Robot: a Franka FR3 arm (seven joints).
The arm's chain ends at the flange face. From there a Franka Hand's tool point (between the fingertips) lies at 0.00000 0.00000 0.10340 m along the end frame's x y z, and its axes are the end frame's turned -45 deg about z.
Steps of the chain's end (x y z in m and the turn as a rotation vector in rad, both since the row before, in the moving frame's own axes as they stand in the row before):
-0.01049 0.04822 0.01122 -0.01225 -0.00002 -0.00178
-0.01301 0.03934 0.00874 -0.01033 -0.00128 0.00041
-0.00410 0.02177 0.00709 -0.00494 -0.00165 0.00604
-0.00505 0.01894 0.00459 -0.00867 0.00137 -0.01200
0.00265 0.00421 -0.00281 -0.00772 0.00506 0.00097
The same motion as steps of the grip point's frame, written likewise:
-0.04241 0.02757 0.01121 -0.00865 -0.00868 -0.00178
-0.03787 0.01928 0.00873 -0.00640 -0.00821 0.00041
-0.01878 0.01273 0.00709 -0.00233 -0.00466 0.00604
-0.01749 0.01056 0.00459 -0.00710 -0.00516 -0.01200
-0.00130 0.00579 -0.00281 -0.00904 -0.00188 0.00097

